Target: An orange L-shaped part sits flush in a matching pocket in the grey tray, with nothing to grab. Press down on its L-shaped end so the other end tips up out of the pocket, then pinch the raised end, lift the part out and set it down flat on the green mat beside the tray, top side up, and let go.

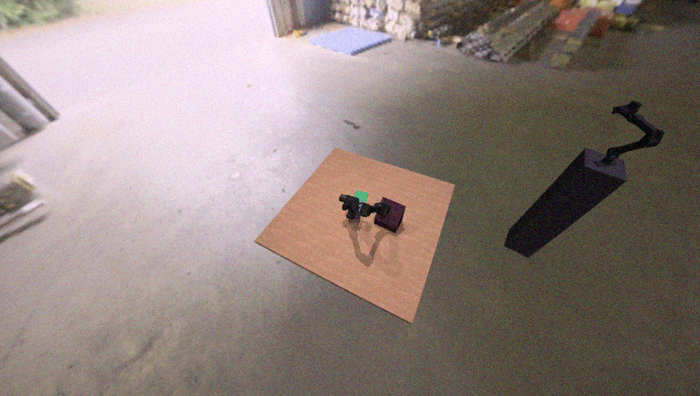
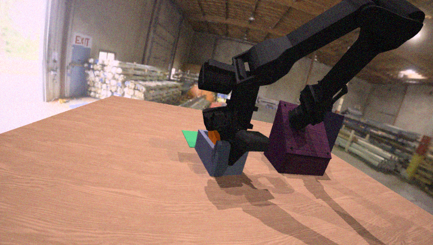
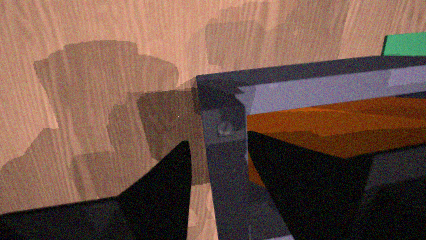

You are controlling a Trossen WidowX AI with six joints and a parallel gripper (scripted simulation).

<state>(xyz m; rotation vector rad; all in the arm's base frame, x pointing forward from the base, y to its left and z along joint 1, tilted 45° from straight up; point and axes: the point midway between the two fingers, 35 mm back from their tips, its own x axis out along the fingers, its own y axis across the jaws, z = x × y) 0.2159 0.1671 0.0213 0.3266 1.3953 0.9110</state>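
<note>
My gripper tip is now 1 cm short of the orange L-shaped part, 5 cm to the left of it and 1 cm below it. From my gripper tip the other things lie so: green mat 7 cm ahead, 21 cm to the right, 5 cm below.
</note>
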